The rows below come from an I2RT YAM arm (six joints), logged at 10 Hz.
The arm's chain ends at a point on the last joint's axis. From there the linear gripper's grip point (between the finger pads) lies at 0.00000 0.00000 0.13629 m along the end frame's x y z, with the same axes.
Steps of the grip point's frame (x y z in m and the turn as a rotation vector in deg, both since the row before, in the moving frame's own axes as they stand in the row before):
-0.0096, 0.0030, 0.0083, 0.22, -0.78, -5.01
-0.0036, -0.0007, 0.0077, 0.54, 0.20, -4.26
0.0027, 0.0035, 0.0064, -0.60, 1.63, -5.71
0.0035, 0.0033, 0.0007, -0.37, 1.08, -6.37
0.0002, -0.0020, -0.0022, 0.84, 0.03, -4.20
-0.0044, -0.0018, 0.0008, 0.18, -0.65, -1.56
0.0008, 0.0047, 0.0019, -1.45, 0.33, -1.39
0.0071, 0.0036, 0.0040, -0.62, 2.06, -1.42
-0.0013, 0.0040, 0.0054, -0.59, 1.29, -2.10
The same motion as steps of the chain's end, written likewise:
-0.0077, 0.0034, 0.0083, 0.22, -0.78, -5.01
-0.0040, 0.0006, 0.0077, 0.54, 0.20, -4.26
-0.0012, 0.0023, 0.0065, -0.60, 1.63, -5.71
0.0009, 0.0026, 0.0007, -0.37, 1.08, -6.37
0.0002, 0.0000, -0.0022, 0.84, 0.03, -4.20
-0.0028, -0.0014, 0.0008, 0.18, -0.65, -1.56
0.0000, 0.0013, 0.0019, -1.45, 0.33, -1.39
0.0022, 0.0022, 0.0041, -0.62, 2.06, -1.42
-0.0044, 0.0027, 0.0054, -0.59, 1.29, -2.10

